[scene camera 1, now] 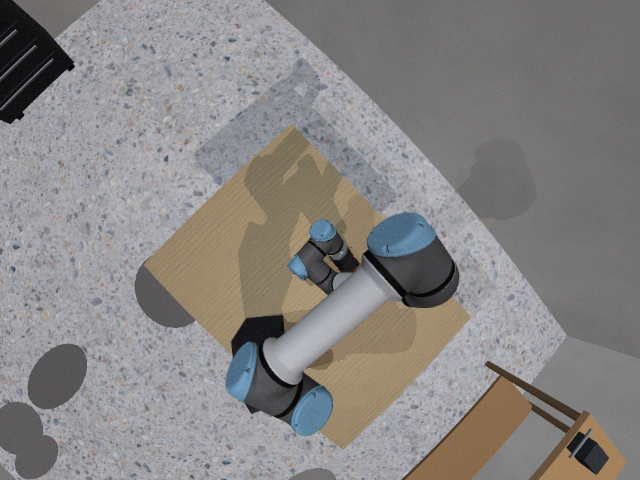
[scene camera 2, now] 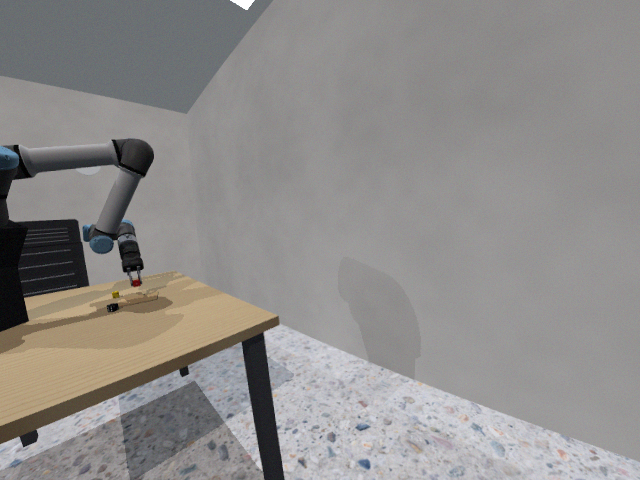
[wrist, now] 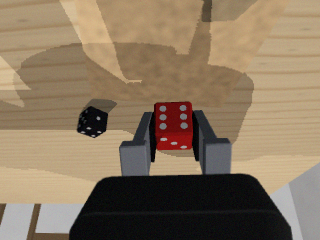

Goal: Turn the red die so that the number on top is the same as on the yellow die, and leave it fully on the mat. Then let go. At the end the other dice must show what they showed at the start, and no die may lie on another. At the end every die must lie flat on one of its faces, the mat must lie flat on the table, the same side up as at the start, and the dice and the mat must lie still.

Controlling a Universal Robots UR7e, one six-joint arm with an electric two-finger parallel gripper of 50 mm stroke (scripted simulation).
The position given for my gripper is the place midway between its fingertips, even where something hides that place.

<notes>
I see my gripper (wrist: pixel 173 126), a red die (wrist: pixel 173 120), a black die (wrist: pixel 92 122) and a tan mat (wrist: pixel 142 58).
</notes>
